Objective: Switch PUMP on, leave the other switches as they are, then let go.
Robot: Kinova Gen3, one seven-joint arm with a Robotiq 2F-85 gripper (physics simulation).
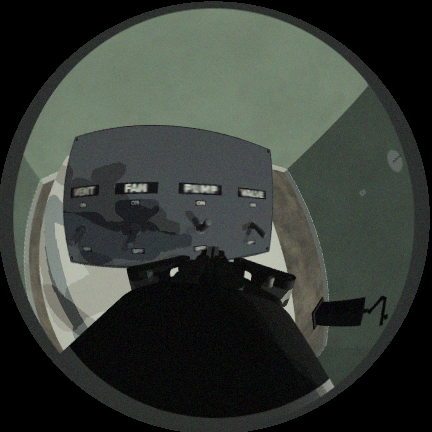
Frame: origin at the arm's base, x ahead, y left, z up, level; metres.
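Seen in the pictures: gripper, between the fingertips: (212,253).
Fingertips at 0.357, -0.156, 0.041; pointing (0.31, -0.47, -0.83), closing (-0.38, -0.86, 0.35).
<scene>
A point is followed by its place in that frame, as x, y, z.
The grey panel (170,155) {0.538, -0.137, 0.043} carries four labelled switches. The PUMP switch (203,225) {0.403, -0.165, 0.020} is under the PUMP label (200,189) {0.472, -0.184, 0.015}; its short lever points up and a little right, towards its ON mark, unlike the others. The FAN switch (133,232) {0.422, -0.054, 0.003} and VENT switch (79,234) {0.442, 0.061, 0.001} are in shadow, with levers pointing down. The VALVE switch (257,229) {0.370, -0.280, 0.003} has its lever slanting down to the right. My gripper (212,253) {0.357, -0.156, 0.041} is shut and empty. Its fingertips show just below the PUMP switch, seemingly apart from its lever, near the panel's lower edge.
A pale tabletop with brown borders (300,260) lies behind and beside the panel. A dark box-like object with a bent arm (341,312) is at the right. Green walls (215,65) stand around. Shadows fall across the panel's left half.
</scene>
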